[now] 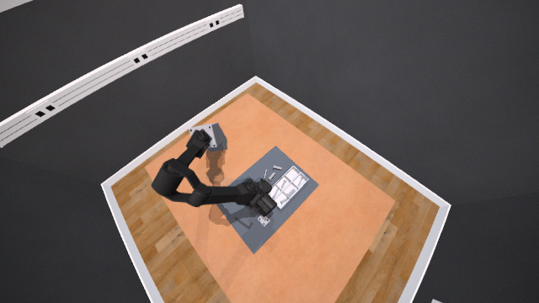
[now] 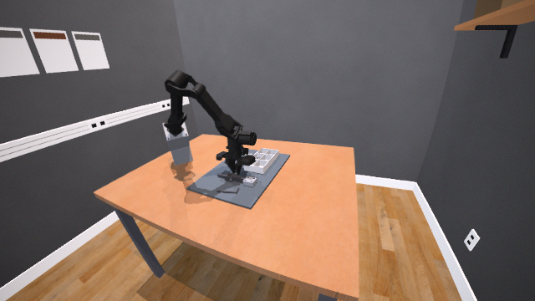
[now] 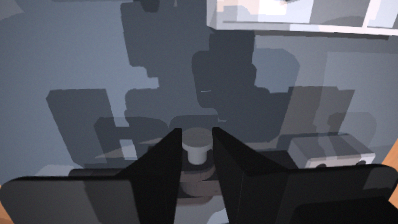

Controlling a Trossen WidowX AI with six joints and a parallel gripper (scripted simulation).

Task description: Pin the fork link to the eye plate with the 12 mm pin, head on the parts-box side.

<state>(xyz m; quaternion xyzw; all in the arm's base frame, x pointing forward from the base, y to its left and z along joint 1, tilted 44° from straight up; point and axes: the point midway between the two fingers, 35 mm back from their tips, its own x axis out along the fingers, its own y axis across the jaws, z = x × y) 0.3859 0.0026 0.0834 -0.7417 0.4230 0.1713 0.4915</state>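
My hand is 40 mm to the left of the dark flat bar, 30 mm above it and 10 mm short of it. From my hand the other things lie so: dark fork link 30 mm to the right, 30 mm below, 30 mm behind; then grey mat 60 mm to the left, 50 mm below, 10 mm ahead; then thick headed pin 90 mm to the left, 40 mm behind, 30 mm below.
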